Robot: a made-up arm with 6 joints. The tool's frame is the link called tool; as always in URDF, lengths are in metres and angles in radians.
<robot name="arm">
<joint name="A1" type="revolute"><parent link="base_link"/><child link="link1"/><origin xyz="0.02 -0.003 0.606" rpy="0 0 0"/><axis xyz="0 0 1"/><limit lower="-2.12" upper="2.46" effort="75" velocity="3.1"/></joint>
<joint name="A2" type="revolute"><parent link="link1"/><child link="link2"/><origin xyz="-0.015 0.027 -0.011" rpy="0 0 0"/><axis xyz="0.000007 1 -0.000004"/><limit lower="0.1" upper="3.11" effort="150" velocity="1"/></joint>
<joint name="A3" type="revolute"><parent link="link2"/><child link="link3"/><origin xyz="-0.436 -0.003 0.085" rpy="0 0 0"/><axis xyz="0.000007 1 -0.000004"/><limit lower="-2.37" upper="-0.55" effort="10" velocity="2.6"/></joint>
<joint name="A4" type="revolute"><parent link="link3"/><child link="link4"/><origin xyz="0.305 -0.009 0.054" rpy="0 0 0"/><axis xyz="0.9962 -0.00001 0.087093"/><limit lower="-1.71" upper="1.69" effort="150" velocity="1.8"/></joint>
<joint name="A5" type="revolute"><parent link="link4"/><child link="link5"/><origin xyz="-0.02 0.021 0.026" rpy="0 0 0"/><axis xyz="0.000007 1 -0.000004"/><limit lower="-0.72" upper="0.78" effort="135" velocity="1.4"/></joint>
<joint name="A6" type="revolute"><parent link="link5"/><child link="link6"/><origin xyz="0.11 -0.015 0.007" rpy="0 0 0"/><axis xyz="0.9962 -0.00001 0.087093"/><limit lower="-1.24" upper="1.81" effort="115" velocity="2"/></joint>
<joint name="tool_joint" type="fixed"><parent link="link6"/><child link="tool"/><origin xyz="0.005 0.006 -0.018" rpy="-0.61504 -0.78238 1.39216"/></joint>
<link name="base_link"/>
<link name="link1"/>
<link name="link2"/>
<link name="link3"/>
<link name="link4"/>
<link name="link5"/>
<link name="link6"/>
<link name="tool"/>
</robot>
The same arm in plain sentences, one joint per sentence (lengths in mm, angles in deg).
The arm has six revolute joints in a row. What follows holds with every joint at zero, and every direction is one of the base frame's. The first joint sits 20 mm along +x and 3 mm along -y and 606 mm along +z from the base frame's origin and rotates about +z, from -121.47 to 140.95 deg. The second joint sits 15 mm along -x and 27 mm along +y and 11 mm along -z from the first joint and rotates about +y, from 5.73 to 178.19 deg. The third joint sits 436 mm along -x and 3 mm along -y and 85 mm along +z from the second joint and rotates about +y, from -135.79 to -31.51 deg. The fourth joint sits 305 mm along +x and 9 mm along -y and 54 mm along +z from the third joint and rotates about the direction (0.9962, 0, 0.0871), from -97.98 to 96.83 deg. The fifth joint sits 20 mm along -x and 21 mm along +y and 26 mm along +z from the fourth joint and rotates about +y, from -41.25 to 44.69 deg. The sixth joint sits 110 mm along +x and 15 mm along -y and 7 mm along +z from the fifth joint and rotates about the direction (0.9962, 0, 0.0871), from -71.05 to 103.71 deg. The tool frame, which is the frame that the pose is given for, sits 5 mm along +x and 6 mm along +y and 18 mm along -z from the sixth joint; its axes are the base frame's turned by roll -35.24, pitch -44.83 and yaw 79.76 deg (as in URDF: about the fixed x, then y, then z).
